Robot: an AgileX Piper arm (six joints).
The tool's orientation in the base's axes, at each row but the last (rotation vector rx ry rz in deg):
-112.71, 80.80, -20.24
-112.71, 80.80, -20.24
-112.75, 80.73, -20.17
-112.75, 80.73, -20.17
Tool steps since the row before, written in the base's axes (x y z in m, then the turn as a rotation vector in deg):
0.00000, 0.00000, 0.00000, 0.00, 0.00, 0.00
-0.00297, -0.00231, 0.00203, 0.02, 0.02, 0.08
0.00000, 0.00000, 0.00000, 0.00, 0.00, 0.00
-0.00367, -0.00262, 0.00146, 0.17, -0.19, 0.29
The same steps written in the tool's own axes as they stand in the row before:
0.00000, 0.00000, 0.00000, 0.00, 0.00, 0.00
0.00066, 0.00123, -0.00404, -0.02, -0.07, -0.04
0.00000, 0.00000, 0.00000, 0.00, 0.00, 0.00
0.00077, 0.00218, -0.00414, 0.19, -0.28, -0.18

